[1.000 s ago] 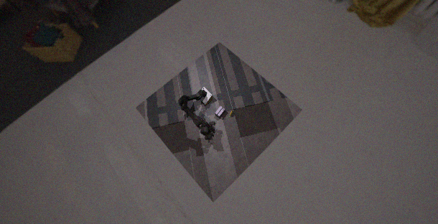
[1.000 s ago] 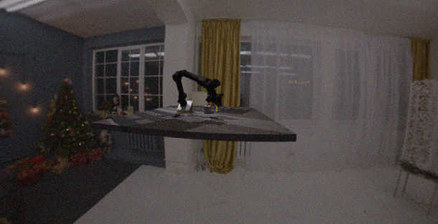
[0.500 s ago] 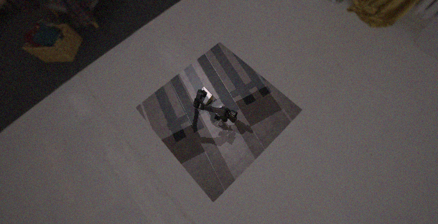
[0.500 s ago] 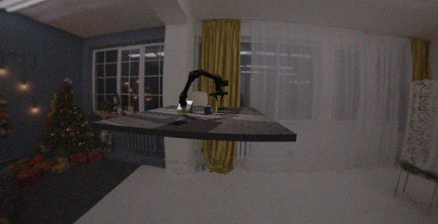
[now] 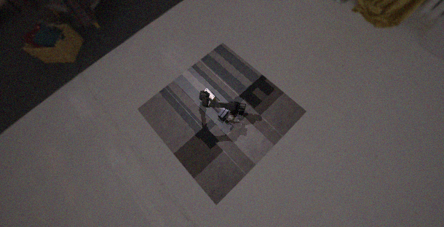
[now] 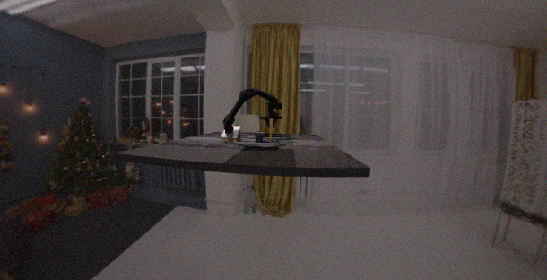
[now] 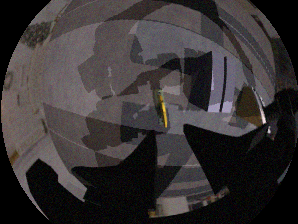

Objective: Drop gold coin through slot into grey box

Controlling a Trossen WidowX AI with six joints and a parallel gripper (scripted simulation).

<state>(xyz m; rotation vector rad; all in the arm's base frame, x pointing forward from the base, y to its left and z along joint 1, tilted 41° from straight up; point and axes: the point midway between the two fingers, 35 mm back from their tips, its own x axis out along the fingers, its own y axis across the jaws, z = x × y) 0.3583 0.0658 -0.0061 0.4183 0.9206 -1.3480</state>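
Right now the gold coin is 8 cm below my gripper tip.
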